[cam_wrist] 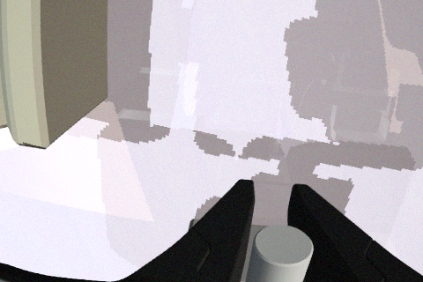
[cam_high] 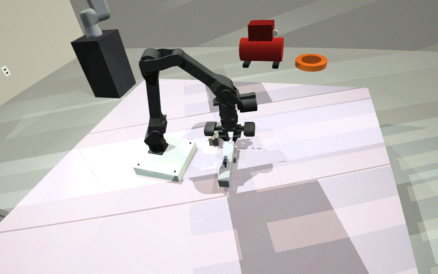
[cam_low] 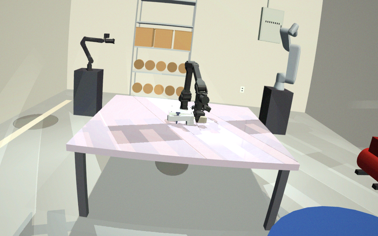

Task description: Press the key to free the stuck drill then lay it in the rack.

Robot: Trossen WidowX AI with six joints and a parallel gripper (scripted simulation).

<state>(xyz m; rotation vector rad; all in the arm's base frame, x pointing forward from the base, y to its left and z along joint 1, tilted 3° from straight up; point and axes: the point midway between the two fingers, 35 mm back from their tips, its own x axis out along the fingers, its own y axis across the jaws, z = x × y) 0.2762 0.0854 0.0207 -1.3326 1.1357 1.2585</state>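
Now: gripper tip 50 mm to the left of the drill, 30 mm below it and 10 mm short of it. Also, from my gripper tip: dark blue key: 140 mm to the right, 30 mm above, 20 mm ahead; then rack: 80 mm behind, 40 mm to the left; then pale housing block: 110 mm to the right, 20 mm above, 10 mm ahead.
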